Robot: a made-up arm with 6 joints.
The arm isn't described. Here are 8 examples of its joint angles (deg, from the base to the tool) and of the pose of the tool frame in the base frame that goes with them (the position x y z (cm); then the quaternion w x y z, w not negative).
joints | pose
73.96 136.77 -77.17 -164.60 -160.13 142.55 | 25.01 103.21 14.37 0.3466 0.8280 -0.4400 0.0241
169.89 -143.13 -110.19 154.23 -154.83 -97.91 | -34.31 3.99 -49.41 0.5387 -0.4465 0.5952 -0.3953
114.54 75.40 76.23 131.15 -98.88 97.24 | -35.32 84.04 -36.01 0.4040 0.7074 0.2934 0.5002
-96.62 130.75 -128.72 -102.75 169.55 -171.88 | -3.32 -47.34 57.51 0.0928 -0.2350 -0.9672 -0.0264
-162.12 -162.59 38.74 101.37 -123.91 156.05 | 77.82 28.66 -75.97 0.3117 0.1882 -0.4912 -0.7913
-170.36 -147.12 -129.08 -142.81 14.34 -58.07 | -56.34 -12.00 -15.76 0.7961 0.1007 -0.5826 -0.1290
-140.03 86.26 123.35 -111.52 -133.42 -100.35 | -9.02 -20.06 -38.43 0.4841 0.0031 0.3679 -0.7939
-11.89 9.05 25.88 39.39 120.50 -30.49 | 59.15 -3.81 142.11 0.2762 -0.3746 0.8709 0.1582
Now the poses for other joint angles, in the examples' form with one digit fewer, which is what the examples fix.
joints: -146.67 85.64 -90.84 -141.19 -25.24 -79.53
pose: -41.9 -34.8 117.3 0.980 0.185 -0.018 -0.070
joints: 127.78 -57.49 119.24 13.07 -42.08 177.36
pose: -17.3 18.4 101.8 0.901 -0.152 -0.117 -0.389
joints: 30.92 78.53 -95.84 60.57 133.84 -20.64
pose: 28.5 27.7 108.3 0.441 -0.759 0.449 0.166
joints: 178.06 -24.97 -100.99 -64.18 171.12 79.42
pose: 84.9 -5.4 34.1 0.843 0.066 -0.422 -0.327
